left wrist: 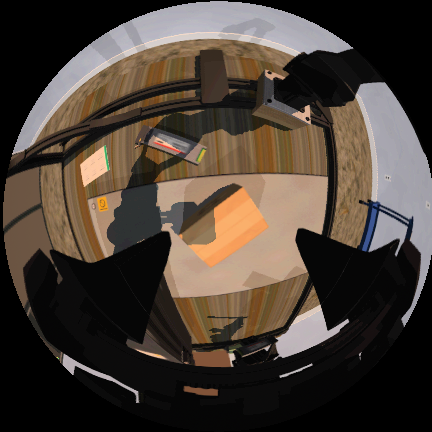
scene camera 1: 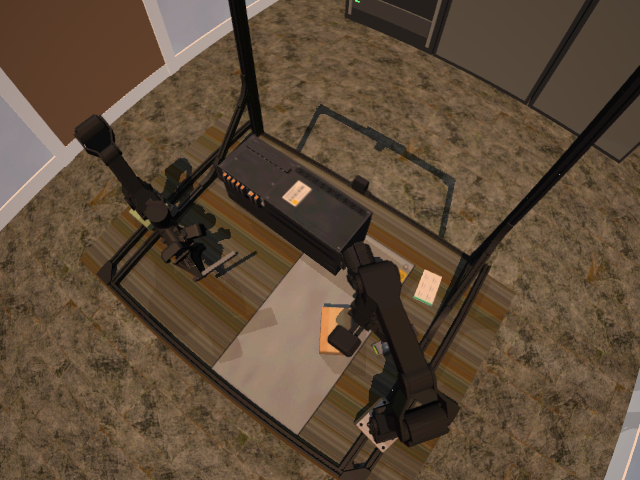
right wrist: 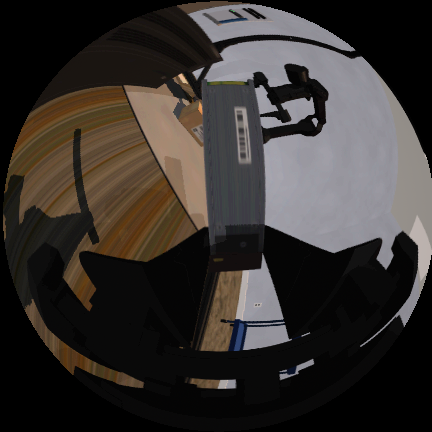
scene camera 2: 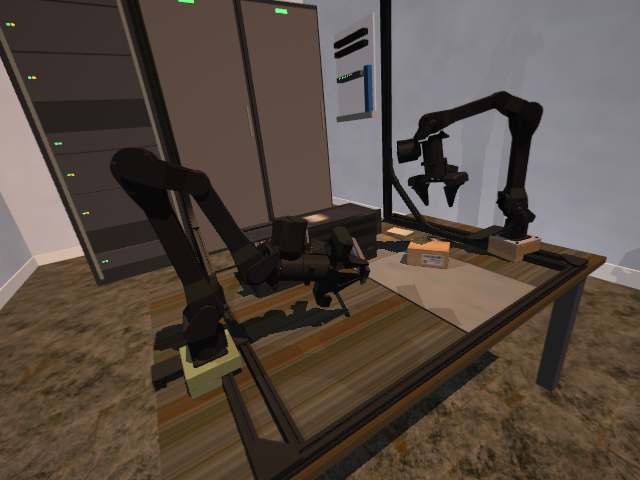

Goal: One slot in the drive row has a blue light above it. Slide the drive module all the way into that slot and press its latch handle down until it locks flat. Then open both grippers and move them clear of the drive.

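Frame: origin at the left arm's base, x ahead, y left, z up, level; millimetres.
Seen in the pictures: left gripper, fingertip midpoint: (left wrist: 235, 236) (scene camera 1: 358, 328) (scene camera 2: 438, 206); right gripper, fingertip midpoint: (left wrist: 269, 339) (scene camera 1: 203, 277) (right wrist: 235, 232) (scene camera 2: 365, 269); left arm's base, origin of the base link: (left wrist: 288, 93) (scene camera 1: 383, 425) (scene camera 2: 514, 236); right arm's base, origin of the base link: (scene camera 2: 208, 351).
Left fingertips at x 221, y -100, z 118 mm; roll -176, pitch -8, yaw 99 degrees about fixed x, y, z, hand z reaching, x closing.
Note:
Offsets run from my left fingertips to a thing's middle. "pt": to the spot under its first point. Level surfaces: height alone.
The black drive chassis @(dx +401, dy -134, dz -91 mm) (scene camera 1: 330, 219) (scene camera 2: 369, 224) (right wrist: 145, 50) stands at the back of the table, with orange-marked latches @(pt dx +497, dy -30, dz -9 mm) (scene camera 1: 240, 187) along its front left. No blue light shows. My right gripper (scene camera 2: 343, 283) (right wrist: 235, 232) is shut on the grey drive module @(dx +364, dy +156, dz -40 mm) (scene camera 1: 219, 263) (right wrist: 232, 190), at its dark end. The module is in the air in front of the chassis, apart from it. A barcode label shows on its side; its latch handle cannot be made out. My left gripper (scene camera 2: 439, 204) (left wrist: 235, 236) is open and empty, high above the orange box; its arm hides its fingers in scene camera 1.
The orange box @(dx +46, dy +20, dz -147 mm) (scene camera 1: 327, 330) (scene camera 2: 428, 254) (left wrist: 232, 227) (right wrist: 191, 122) sits on the grey mat @(dz -177 mm) (scene camera 1: 273, 361) (scene camera 2: 465, 304). A second drive-like unit @(dx -80, dy -94, dz -174 mm) (scene camera 1: 381, 347) (left wrist: 172, 145) and a white card @(dx -44, dy -280, dz -178 mm) (scene camera 1: 428, 286) (left wrist: 95, 166) lie beyond it. Black frame rails edge the table.

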